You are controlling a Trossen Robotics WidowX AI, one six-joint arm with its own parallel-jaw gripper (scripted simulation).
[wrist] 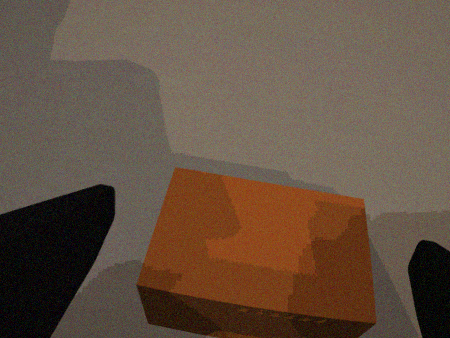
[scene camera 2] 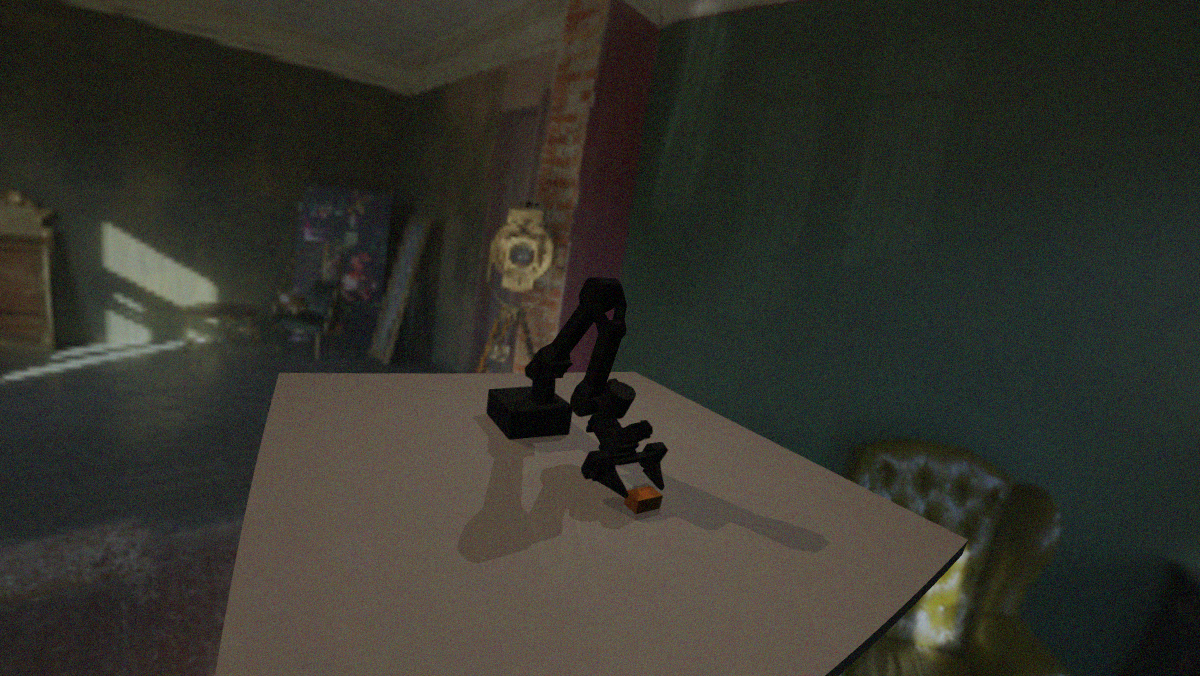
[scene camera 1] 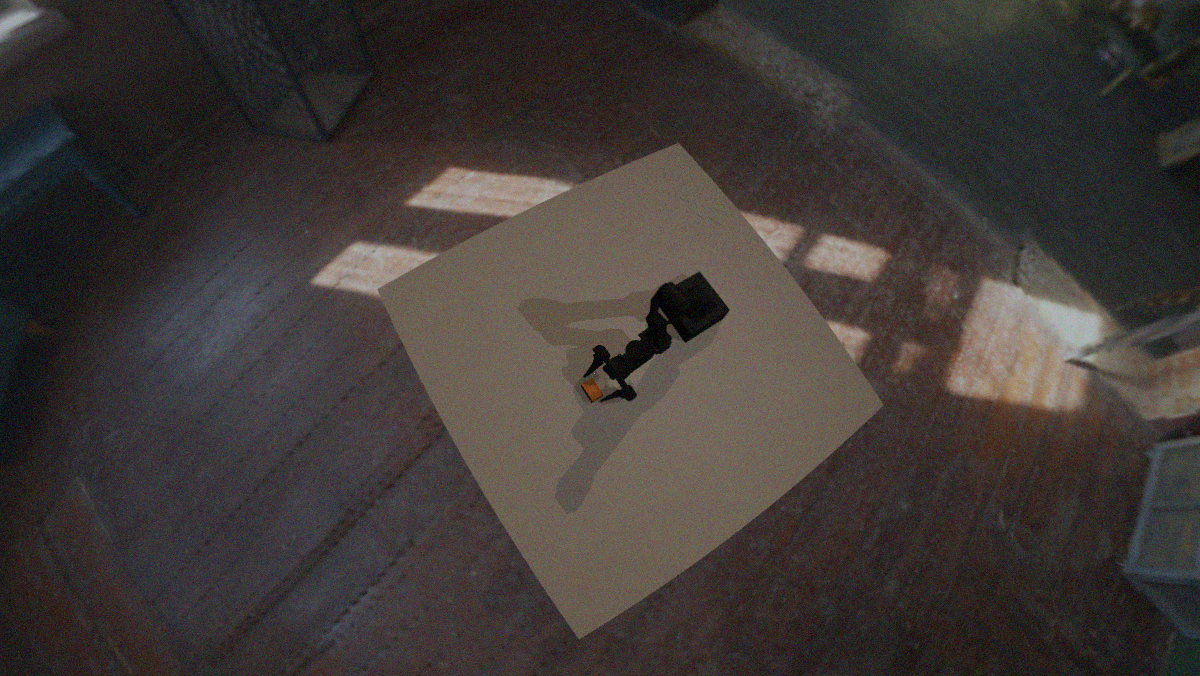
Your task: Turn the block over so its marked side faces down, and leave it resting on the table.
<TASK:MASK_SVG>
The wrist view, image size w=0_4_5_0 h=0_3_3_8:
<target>gripper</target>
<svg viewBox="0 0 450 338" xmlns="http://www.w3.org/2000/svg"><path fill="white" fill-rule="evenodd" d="M421 241L418 242L413 257L411 257L409 265L407 265L419 329L421 329L422 338L450 338L450 250L443 249L443 246L437 245L437 242ZM113 186L104 184L89 186L87 189L77 190L77 192L65 194L65 196L53 197L51 200L39 202L39 204L24 206L24 208L13 210L13 212L0 214L0 338L51 338L53 331L59 325L60 319L63 318L63 314L67 311L67 307L71 305L71 301L73 301L75 294L79 291L79 287L83 285L84 278L87 278L89 269L92 269L92 266L95 265L101 245L103 245L105 238L108 236L109 228L111 228L114 220L114 214L116 214L116 189Z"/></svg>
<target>orange block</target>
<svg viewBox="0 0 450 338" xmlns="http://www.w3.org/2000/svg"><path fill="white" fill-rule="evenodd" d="M174 169L172 181L170 181L165 200L162 202L160 214L158 214L156 226L154 226L152 241L150 241L148 252L146 252L145 260L141 265L140 277L138 277L136 283L138 295L140 295L140 301L142 306L144 306L149 325L168 327L168 329L186 331L186 333L209 335L209 337L358 338L359 335L365 334L370 327L377 323L374 305L373 274L371 274L373 268L371 268L369 237L367 237L367 229L369 228L367 228L365 205L363 205L362 198L339 196L339 194L320 192L320 190L289 188L289 186L218 176L218 174L196 172L196 170Z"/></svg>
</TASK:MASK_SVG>
